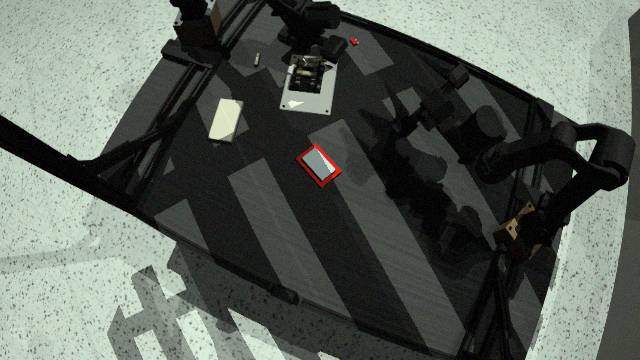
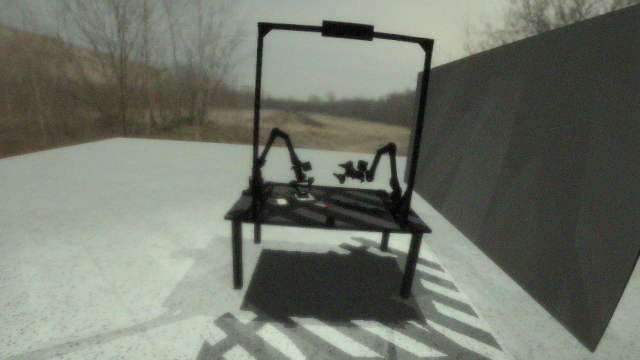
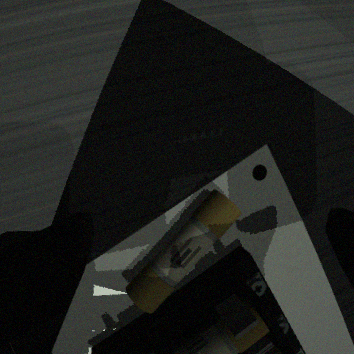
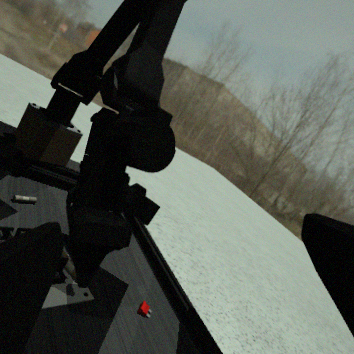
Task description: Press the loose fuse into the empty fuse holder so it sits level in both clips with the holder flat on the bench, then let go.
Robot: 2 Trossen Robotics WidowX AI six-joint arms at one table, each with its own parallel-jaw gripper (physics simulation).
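Frame: origin at the left arm's base, x up, y ahead, z left, level; centimetres.
Seen in the pictures: left gripper, fingertip midpoint: (image 1: 322, 57) (image 3: 210, 222) (image 4: 78, 270); right gripper, fingertip midpoint: (image 1: 401, 69) (image 2: 335, 169) (image 4: 183, 230); left arm's base at its link origin: (image 1: 194, 11) (image 4: 55, 117); right arm's base at its link origin: (image 1: 529, 230) (image 2: 395, 200).
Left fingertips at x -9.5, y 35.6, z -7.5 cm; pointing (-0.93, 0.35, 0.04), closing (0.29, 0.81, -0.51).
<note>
Offsets run from my left fingertips to a thing's top centre.
A fuse with brass end caps @(dx +0.2, dy -1.4, dz -0.5 cm) (image 1: 312, 61) (image 3: 182, 252) lies along one edge of the black fuse holder block (image 1: 306, 84) (image 3: 175, 305), which stands on a pale plate (image 1: 312, 105) (image 3: 300, 260) (image 4: 65, 297). Whether both caps sit level in the clips cannot be told. Another fuse @(dx +2.0, dy -1.3, dz -3.0 cm) (image 3: 235, 332) partly shows in the block. My left gripper (image 1: 312, 62) (image 2: 302, 184) (image 3: 210, 222) is open and empty, its fingers apart on either side of the first fuse. My right gripper (image 1: 389, 82) (image 2: 339, 171) (image 4: 183, 230) is open and empty, raised above the table, well away from the holder.
A small fuse-like cylinder @(dx -0.4, dy -17.3, dz -1.4 cm) (image 1: 257, 59) (image 4: 24, 199) and a red part with metal prongs @(dx -0.5, dy +8.2, dz +7.6 cm) (image 1: 354, 41) (image 4: 145, 309) lie on the table. A cream block @(dx +0.1, dy -21.6, dz -20.3 cm) (image 1: 226, 119) (image 2: 281, 201) and a red-bordered grey block @(dx +0.0, dy +2.0, dz -29.5 cm) (image 1: 316, 164) lie toward the front. A black frame (image 2: 259, 100) spans the table.
</note>
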